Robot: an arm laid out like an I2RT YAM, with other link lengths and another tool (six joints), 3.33 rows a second.
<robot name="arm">
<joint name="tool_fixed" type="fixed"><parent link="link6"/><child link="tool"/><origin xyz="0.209 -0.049 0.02" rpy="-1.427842 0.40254 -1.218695"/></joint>
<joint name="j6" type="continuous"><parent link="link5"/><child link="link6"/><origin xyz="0.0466 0 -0.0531" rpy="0 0 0"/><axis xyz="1 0 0"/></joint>
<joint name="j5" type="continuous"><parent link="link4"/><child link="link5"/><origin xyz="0.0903 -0.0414 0.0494" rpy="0 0 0"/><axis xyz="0 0 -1"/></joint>
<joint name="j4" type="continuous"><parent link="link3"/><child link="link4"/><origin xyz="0.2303 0.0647 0.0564" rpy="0 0 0"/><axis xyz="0 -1 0"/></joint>
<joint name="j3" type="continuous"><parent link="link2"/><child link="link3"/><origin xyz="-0.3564 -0.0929 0" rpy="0 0 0"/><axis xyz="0 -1 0"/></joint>
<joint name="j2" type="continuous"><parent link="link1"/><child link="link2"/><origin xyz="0.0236 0.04 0.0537" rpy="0 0 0"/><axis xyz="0 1 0"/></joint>
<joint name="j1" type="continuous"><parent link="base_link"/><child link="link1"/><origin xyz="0 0 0.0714" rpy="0 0 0"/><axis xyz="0 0 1"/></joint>
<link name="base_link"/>
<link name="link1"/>
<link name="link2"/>
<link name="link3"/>
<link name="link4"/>
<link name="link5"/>
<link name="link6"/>
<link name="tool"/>
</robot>
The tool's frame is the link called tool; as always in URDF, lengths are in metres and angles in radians. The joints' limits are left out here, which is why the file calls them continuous.
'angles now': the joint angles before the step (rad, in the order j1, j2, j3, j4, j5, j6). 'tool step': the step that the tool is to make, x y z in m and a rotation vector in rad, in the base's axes. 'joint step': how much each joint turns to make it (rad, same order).
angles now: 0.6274 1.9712 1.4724 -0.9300 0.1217 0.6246
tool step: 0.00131 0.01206 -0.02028 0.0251 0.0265 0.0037
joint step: 0.0000 0.0413 -0.0083 0.0427 -0.0360 0.0013
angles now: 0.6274 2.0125 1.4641 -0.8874 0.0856 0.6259
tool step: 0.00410 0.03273 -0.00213 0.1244 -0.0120 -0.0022
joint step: 0.0014 -0.0149 -0.0248 0.0920 -0.0915 0.0200
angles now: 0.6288 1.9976 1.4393 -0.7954 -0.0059 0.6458
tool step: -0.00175 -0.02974 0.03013 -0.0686 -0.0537 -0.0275
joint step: -0.0002 -0.0689 -0.0019 -0.0642 0.0909 0.0077
